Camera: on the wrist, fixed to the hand. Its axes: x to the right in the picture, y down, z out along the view.
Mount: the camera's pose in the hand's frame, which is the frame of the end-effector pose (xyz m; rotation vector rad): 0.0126 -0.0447 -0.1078 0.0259 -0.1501 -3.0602
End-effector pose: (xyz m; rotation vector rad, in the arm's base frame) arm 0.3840 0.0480 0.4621 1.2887 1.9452 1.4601
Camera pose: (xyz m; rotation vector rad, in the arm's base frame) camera 0.2777 -0.0017 0.4659 -1.5271 1.1335 -0.4745
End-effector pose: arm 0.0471 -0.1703 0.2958 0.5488 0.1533 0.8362
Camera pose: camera 0.0486 -0.1419 0.1819 -0.0898 0.5619 -2.1681
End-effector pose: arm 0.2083 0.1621 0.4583 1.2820 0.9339 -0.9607
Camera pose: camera 0.1676 0.2670 0.4248 1.0130 -1.3684 1.6519
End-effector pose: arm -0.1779 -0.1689 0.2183 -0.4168 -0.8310 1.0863
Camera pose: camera -0.0655 -0.1670 0.1844 0.9721 -0.5739 -1.7385
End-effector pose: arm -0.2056 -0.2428 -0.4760 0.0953 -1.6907 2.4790
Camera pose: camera -0.2085 -0.1255 -0.4727 1.2945 0.0287 -0.0738
